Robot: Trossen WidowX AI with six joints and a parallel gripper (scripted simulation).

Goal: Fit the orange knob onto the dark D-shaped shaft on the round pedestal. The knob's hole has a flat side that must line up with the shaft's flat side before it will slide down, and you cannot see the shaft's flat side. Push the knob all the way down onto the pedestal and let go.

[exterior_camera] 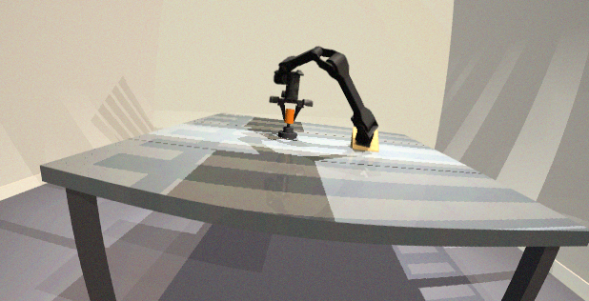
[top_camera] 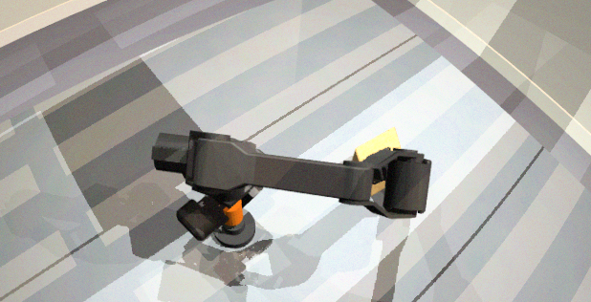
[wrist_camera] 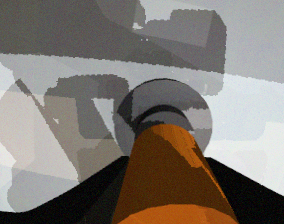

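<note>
My gripper tip is 2 cm below the orange knob. Also, from my gripper tip: pedestal: 4 cm below.
</note>
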